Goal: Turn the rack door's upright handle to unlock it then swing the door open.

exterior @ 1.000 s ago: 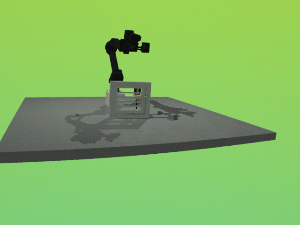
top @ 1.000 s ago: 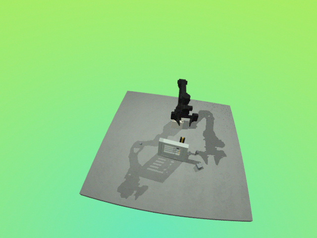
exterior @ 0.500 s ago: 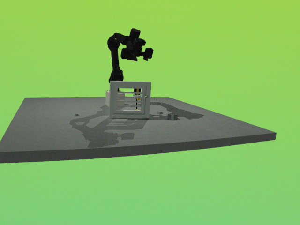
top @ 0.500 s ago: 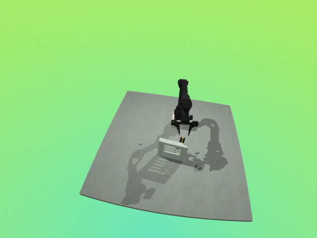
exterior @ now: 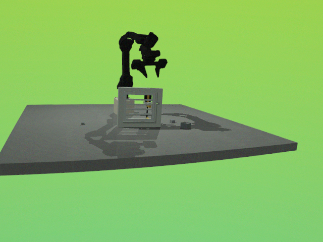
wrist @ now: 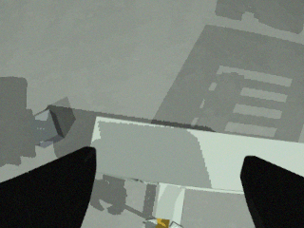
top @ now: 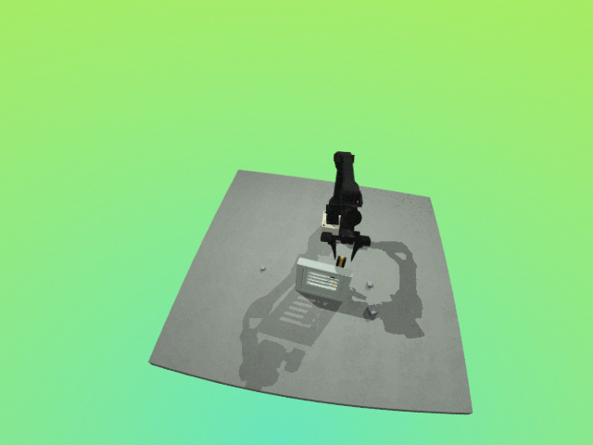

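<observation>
Now: the yellow-and-black striped handle 70 mm behind my gripper tip, 10 mm to the left of it and 140 mm below it. Round my gripper tip: grey cube 80 mm ahead, 170 mm to the left, 240 mm below.
</observation>
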